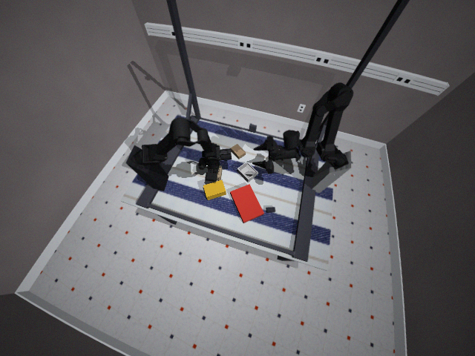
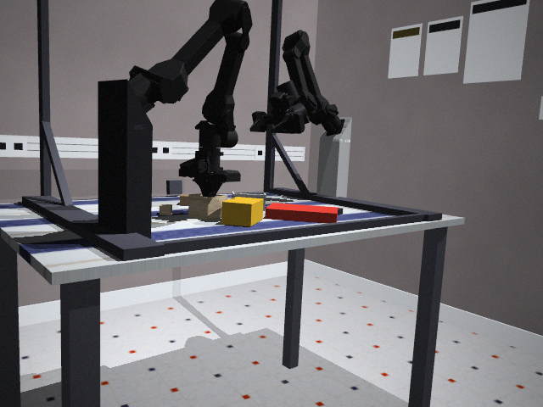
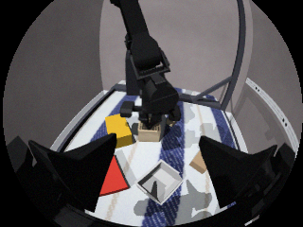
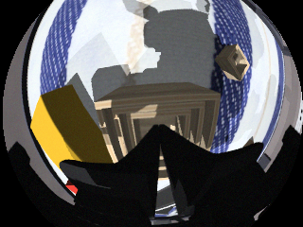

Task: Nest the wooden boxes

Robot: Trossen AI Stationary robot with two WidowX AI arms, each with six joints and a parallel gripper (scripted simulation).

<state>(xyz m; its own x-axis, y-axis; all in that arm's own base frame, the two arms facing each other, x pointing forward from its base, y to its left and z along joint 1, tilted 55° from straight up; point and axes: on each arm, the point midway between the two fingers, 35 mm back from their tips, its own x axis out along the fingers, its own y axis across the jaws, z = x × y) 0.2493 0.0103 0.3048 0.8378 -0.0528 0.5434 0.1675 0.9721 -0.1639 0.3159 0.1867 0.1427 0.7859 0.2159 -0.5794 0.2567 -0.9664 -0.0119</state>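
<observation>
Right now my right hand is 5 cm above the medium wooden box. The rest, counted from my right hand: white box (20 cm to the left, 4 cm below, 1 cm behind); then tiny wooden box (10 cm behind, 6 cm to the right, 6 cm below); then brown block (17 cm behind, 14 cm to the left, 5 cm below).
</observation>
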